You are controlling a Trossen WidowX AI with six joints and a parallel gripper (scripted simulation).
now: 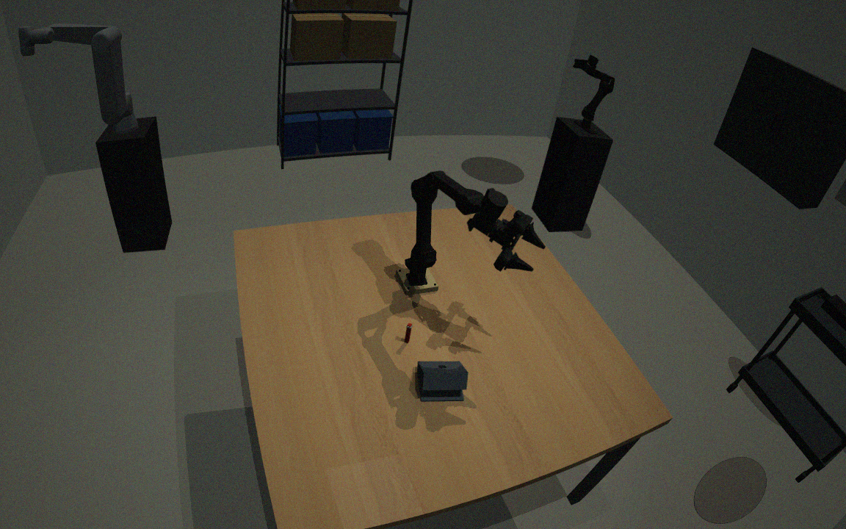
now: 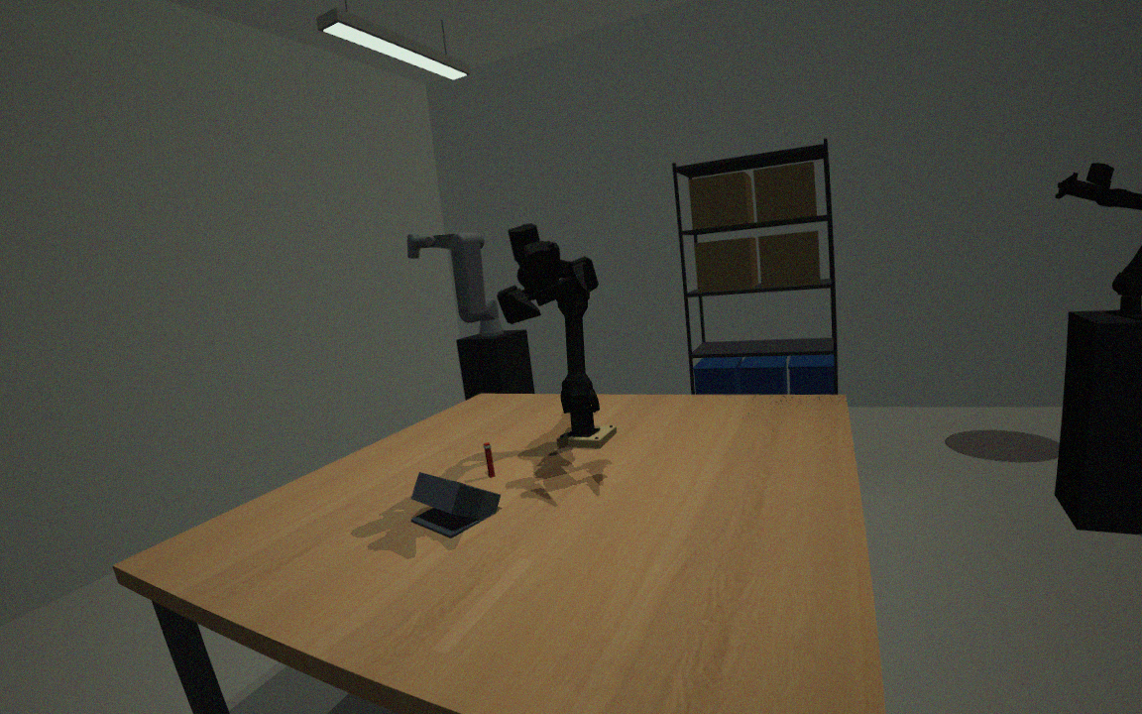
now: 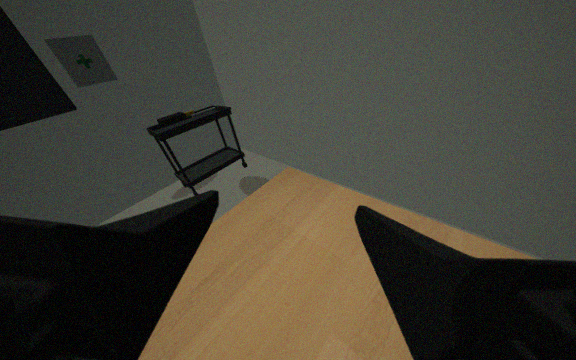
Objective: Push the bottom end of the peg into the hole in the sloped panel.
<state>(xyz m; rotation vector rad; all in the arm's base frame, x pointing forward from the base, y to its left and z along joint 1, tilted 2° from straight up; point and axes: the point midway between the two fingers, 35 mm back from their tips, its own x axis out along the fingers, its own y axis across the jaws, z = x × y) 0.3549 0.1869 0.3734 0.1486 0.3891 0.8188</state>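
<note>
My gripper tip is 340 mm above the red square-sided peg, 310 mm to the left of it and 100 mm past it. The rest, counted from my gripper tip: sloped panel: 360 mm below, 250 mm to the right, 80 mm ahead.
</note>
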